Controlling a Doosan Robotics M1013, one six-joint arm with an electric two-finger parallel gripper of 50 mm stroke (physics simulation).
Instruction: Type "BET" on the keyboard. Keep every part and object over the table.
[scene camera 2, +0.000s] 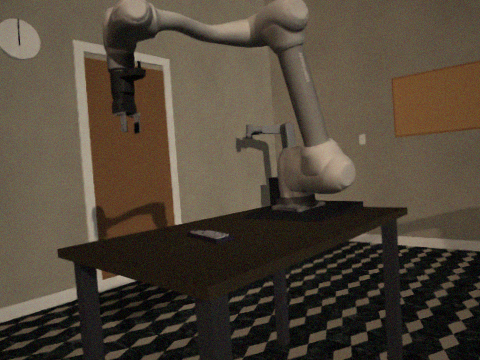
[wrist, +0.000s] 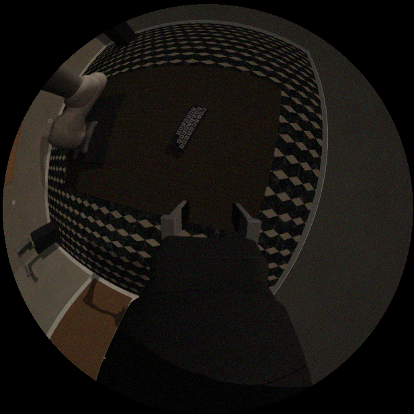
Labels:
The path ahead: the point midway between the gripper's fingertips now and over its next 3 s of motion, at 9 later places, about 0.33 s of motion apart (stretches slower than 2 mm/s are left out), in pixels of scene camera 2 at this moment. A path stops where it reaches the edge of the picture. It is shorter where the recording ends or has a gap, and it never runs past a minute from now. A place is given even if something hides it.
My gripper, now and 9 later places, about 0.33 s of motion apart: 131, 132; 159, 154; 174, 165; 188, 176; 196, 200; 195, 200; 196, 200; 196, 200; 196, 202; 194, 219

